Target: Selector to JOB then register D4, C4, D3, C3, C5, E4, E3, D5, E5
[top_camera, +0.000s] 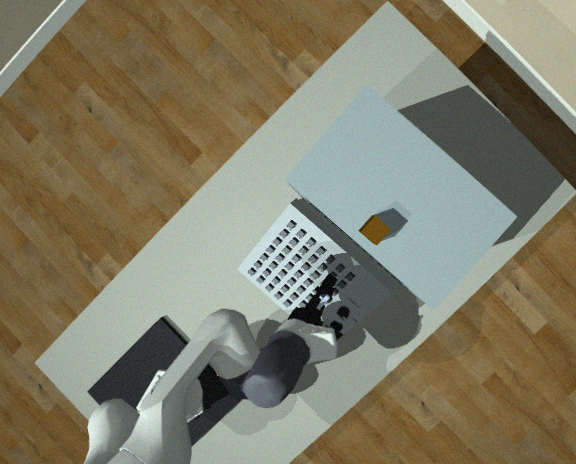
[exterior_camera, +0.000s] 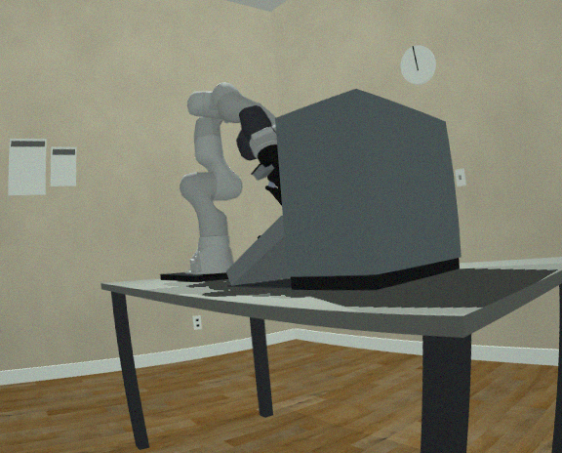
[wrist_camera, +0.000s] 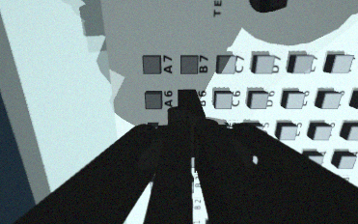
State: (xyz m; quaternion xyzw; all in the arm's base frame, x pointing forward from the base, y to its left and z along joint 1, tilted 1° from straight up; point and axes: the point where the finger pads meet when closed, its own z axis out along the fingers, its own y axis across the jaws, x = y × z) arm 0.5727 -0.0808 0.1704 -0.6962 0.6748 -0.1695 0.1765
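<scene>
My hand is 40 mm past the D5 key, 30 mm to the right of it and 80 mm above it. Also, from my hand: key C5: 10 mm behind, 30 mm to the left, 60 mm below; then key D6: 40 mm behind, 80 mm below; then key D4: 40 mm behind, 70 mm to the left, 80 mm below.
</scene>
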